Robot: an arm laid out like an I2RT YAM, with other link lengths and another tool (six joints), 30 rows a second.
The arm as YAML. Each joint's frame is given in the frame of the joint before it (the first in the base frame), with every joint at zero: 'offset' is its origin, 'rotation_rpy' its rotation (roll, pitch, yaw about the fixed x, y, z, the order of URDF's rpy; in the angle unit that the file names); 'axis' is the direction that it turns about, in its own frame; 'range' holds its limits. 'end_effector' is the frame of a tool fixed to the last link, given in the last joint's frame.
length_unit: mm
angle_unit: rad
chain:
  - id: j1
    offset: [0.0, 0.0, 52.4]
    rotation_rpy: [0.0, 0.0, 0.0]
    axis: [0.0, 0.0, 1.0]
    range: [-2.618, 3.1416]
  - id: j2
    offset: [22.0, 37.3, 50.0]
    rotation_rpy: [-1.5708, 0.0, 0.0]
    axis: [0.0, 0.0, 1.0]
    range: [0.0, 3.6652]
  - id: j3
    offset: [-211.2, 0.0, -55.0]
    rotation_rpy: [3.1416, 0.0, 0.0]
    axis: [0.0, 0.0, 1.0]
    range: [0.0, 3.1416]
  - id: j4
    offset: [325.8, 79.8, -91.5]
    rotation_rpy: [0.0, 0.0, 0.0]
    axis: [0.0, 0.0, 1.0]
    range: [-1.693, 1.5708]
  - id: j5
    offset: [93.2, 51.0, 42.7]
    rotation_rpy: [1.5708, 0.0, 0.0]
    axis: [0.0, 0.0, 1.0]
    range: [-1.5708, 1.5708]
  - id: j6
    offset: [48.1, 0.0, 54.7]
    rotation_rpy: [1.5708, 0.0, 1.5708]
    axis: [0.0, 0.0, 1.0]
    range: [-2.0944, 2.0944]
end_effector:
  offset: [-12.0, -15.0, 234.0]
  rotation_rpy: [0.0, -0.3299, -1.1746]
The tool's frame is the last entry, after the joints.
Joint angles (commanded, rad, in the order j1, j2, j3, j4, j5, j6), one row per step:
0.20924 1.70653 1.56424 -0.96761 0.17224 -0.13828
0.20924 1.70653 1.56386 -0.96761 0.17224 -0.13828
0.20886 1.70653 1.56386 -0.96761 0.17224 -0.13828
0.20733 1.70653 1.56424 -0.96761 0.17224 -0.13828
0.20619 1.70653 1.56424 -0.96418 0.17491 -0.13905
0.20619 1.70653 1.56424 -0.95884 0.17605 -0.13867
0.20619 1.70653 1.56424 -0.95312 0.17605 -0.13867
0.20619 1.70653 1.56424 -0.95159 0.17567 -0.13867
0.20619 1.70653 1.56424 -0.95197 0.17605 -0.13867
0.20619 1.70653 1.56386 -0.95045 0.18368 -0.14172
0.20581 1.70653 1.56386 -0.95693 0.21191 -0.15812
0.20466 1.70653 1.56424 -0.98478 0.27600 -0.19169
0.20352 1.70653 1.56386 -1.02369 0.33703 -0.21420
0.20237 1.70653 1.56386 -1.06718 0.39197 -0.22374
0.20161 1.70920 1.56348 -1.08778 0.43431 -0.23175
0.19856 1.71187 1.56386 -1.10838 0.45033 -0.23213
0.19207 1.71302 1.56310 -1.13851 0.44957 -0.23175
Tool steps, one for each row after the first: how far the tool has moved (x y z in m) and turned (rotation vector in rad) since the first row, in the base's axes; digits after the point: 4 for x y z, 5 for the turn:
-0.0001 0.0000 -0.0002 -0.00008 0.00037 0.00000
-0.0001 -0.0002 -0.0002 -0.00008 0.00037 -0.00038
0.0002 -0.0010 0.0000 0.00000 0.00000 -0.00191
0.0016 -0.0022 0.0007 -0.00199 -0.00379 -0.00356
0.0033 -0.0021 0.0017 -0.00171 -0.00925 -0.00442
0.0052 -0.0017 0.0027 -0.00052 -0.01485 -0.00443
0.0056 -0.0015 0.0029 0.00013 -0.01628 -0.00426
0.0055 -0.0017 0.0029 -0.00028 -0.01597 -0.00443
0.0062 -0.0037 0.0032 -0.00815 -0.01824 -0.00520
0.0050 -0.0120 0.0029 -0.04190 -0.01548 -0.00386
-0.0021 -0.0318 0.0012 -0.11956 0.00456 -0.00305
-0.0134 -0.0516 -0.0015 -0.19205 0.03688 -0.00799
-0.0264 -0.0698 -0.0034 -0.25457 0.07285 -0.01916
-0.0327 -0.0829 -0.0037 -0.30127 0.09127 -0.02692
-0.0392 -0.0900 -0.0057 -0.32077 0.11165 -0.03267
-0.0493 -0.0951 -0.0100 -0.32636 0.14380 -0.03447

